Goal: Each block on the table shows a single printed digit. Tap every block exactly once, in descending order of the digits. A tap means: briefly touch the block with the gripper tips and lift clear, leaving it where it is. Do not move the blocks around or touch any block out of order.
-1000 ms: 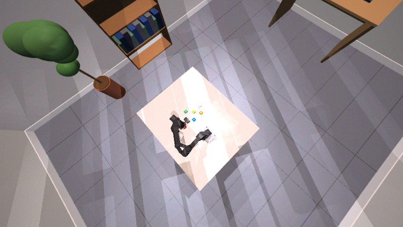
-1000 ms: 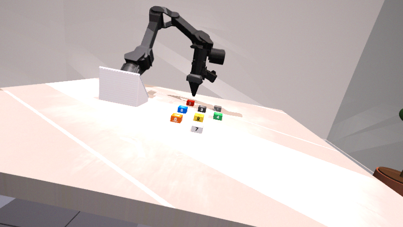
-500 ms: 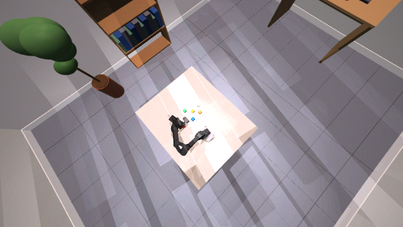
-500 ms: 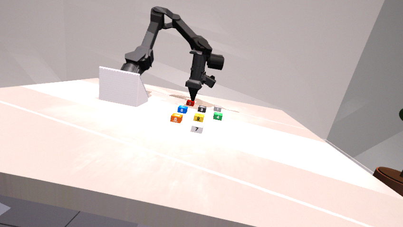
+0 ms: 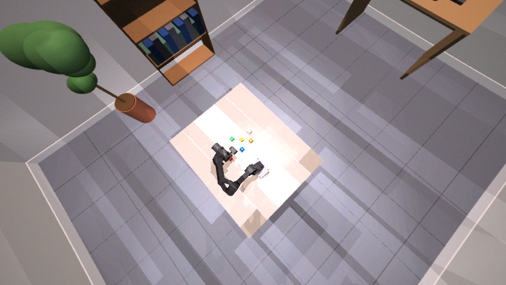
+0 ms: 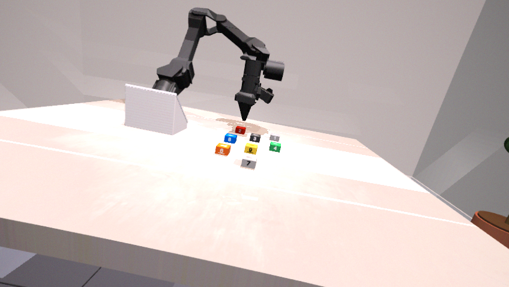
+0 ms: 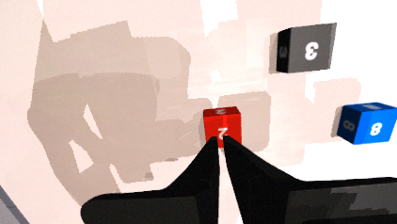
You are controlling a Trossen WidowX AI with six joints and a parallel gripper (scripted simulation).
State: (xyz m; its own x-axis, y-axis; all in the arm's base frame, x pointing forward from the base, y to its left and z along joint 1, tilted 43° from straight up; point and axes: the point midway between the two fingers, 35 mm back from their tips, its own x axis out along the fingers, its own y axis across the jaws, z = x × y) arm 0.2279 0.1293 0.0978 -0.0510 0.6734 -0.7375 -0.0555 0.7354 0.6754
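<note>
The red 2 block is 3 cm below my gripper tip, 1 cm to the right of it and 1 cm behind it. The rest, counted from my gripper tip: grey 1 block (12 cm ahead, 3 cm below); then blue 8 block (14 cm to the right, 3 cm below, 1 cm behind); then black 3 block (7 cm to the right, 6 cm ahead, 3 cm below).
</note>
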